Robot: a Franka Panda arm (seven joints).
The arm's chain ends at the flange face. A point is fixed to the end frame.
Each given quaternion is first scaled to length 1.
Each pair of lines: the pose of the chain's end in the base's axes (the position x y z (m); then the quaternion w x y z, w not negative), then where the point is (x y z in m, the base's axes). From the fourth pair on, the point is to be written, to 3 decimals.
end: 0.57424 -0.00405 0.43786 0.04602 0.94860 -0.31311 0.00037
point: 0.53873 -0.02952 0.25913
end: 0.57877 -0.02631 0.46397 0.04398 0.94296 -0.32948 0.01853
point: 0.54909 -0.05214 0.28423
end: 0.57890 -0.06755 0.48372 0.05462 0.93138 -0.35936 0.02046
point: 0.54744 -0.09523 0.30456
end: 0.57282 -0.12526 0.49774 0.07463 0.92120 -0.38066 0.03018
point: 0.541 -0.159 0.320
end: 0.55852 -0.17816 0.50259 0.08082 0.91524 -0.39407 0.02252
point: 0.523 -0.212 0.325
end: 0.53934 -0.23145 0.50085 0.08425 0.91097 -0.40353 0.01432
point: 0.500 -0.265 0.324
